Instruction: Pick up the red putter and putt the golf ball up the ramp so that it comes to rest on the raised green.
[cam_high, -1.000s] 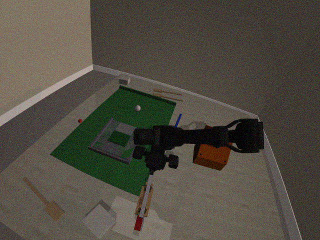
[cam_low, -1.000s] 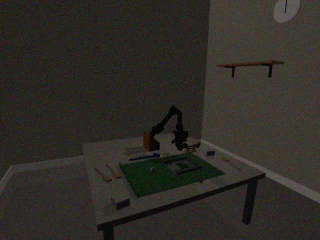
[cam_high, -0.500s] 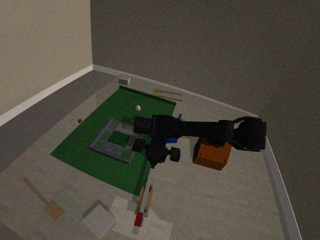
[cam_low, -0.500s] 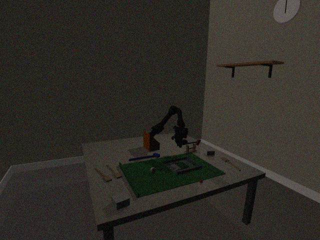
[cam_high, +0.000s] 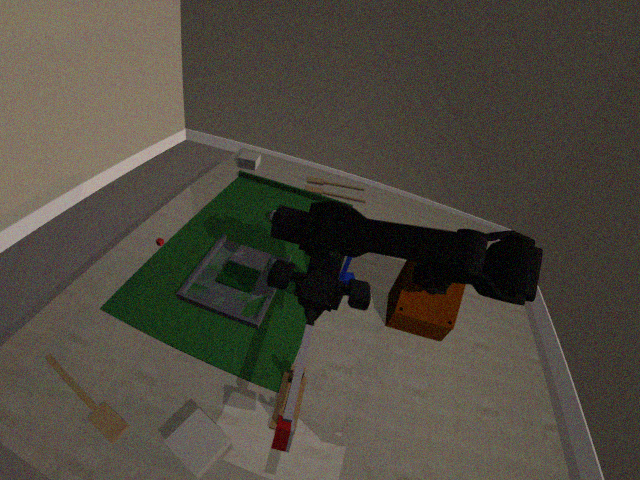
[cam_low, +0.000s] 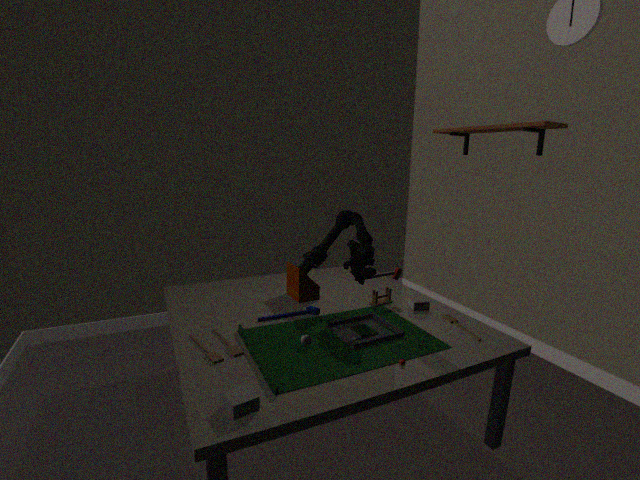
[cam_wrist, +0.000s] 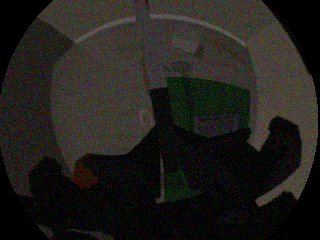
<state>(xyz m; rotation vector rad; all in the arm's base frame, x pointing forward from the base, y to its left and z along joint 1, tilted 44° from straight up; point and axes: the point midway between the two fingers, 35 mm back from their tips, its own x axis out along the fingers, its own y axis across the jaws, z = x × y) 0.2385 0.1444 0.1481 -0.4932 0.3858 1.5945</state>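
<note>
The blue putter lies 350 mm to the right of my gripper tip, 110 mm below it and 50 mm behind it. From my gripper tip the other things lie so: white golf ball (400 mm to the right, 230 mm ahead, 100 mm below); red putter (110 mm to the left, 20 mm above, 10 mm behind); small red ball (500 mm ahead, 140 mm to the right, 120 mm below).
</note>
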